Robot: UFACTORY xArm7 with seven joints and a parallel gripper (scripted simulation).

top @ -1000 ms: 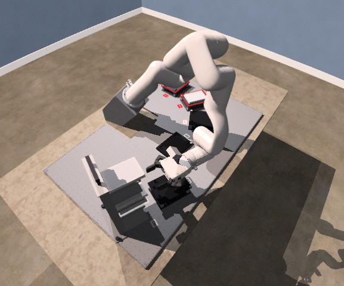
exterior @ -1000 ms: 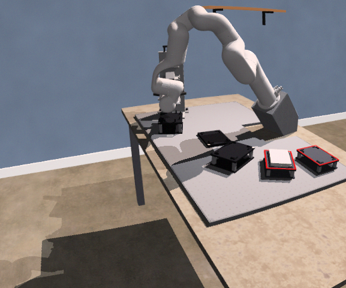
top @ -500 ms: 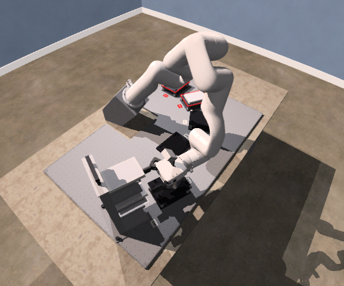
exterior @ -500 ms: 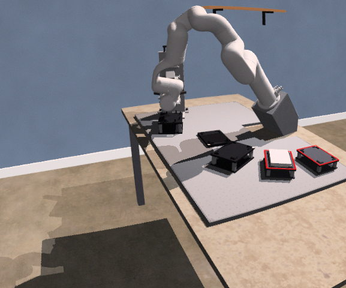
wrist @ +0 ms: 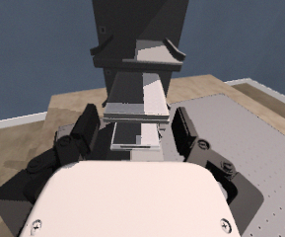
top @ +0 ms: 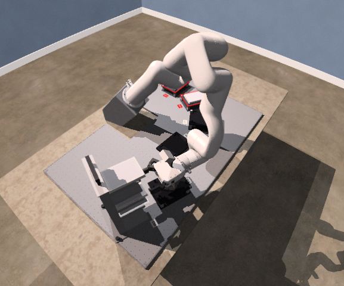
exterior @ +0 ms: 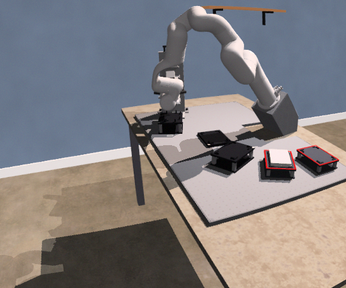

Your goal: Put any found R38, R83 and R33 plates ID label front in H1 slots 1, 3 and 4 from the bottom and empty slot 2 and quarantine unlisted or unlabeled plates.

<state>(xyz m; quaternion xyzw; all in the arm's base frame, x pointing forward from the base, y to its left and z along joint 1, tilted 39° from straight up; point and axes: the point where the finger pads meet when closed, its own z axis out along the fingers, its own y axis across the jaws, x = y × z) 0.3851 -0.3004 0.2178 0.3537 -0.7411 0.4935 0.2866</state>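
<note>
My gripper is now 9 cm above the pale plate, 8 cm to the left of it and 1 cm past it. From my hand the other things lie so: plate hotel H1: 16 cm to the right, 2 cm behind; then H1 deck label: 19 cm below, 9 cm ahead, 4 cm to the right; then RG deck label: 21 cm to the left, 19 cm below, 2 cm ahead.
</note>
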